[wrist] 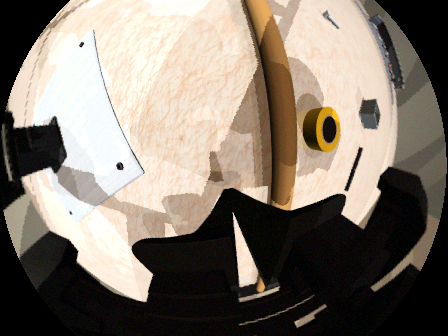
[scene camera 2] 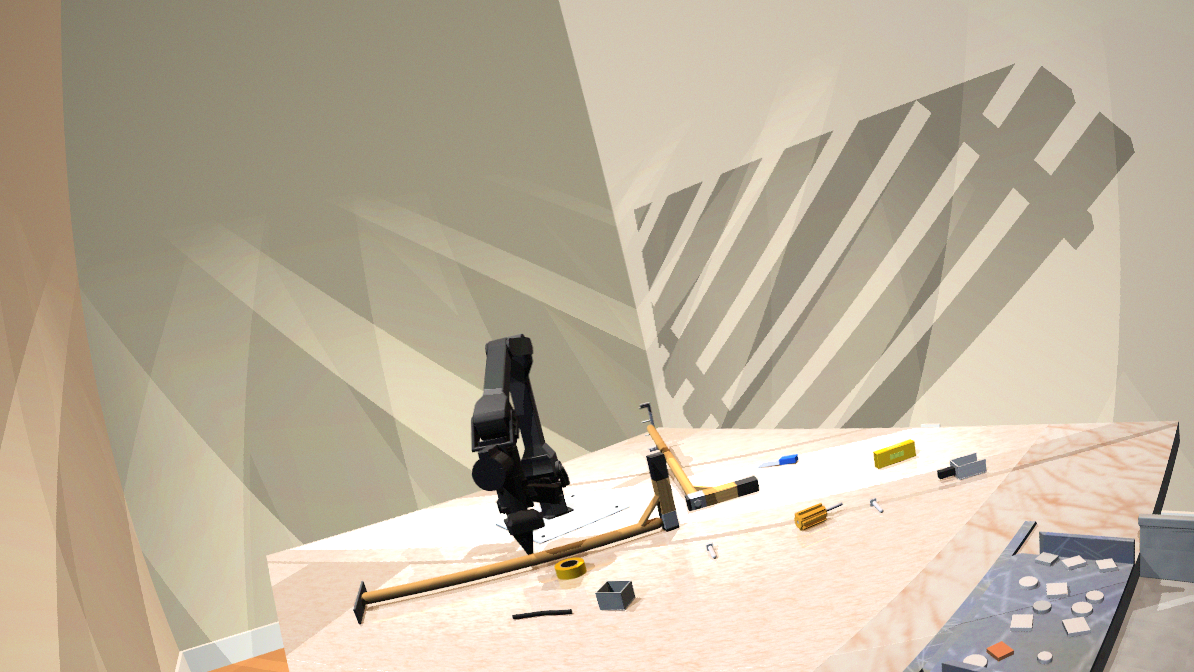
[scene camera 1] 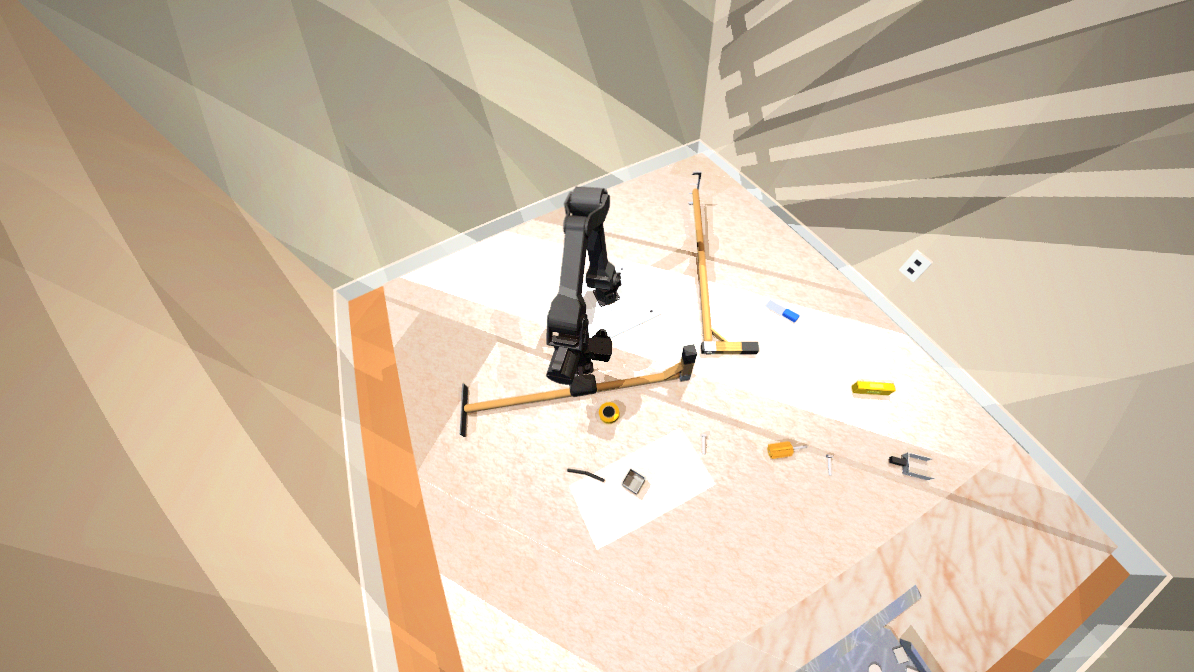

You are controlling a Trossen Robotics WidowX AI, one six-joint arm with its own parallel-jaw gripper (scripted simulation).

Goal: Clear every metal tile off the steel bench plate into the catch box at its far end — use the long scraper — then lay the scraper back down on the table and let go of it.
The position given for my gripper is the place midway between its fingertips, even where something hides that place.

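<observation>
A long scraper (scene camera 2: 658,471), present too in scene camera 1 (scene camera 1: 683,370). A grey box (scene camera 2: 617,595). A yellow level (scene camera 2: 905,450); in the wrist view the yellow level is out of frame. My gripper (scene camera 2: 530,554) is shut and holds nothing; my gripper also appears in scene camera 1 (scene camera 1: 584,372) and in the wrist view (wrist: 228,193).
</observation>
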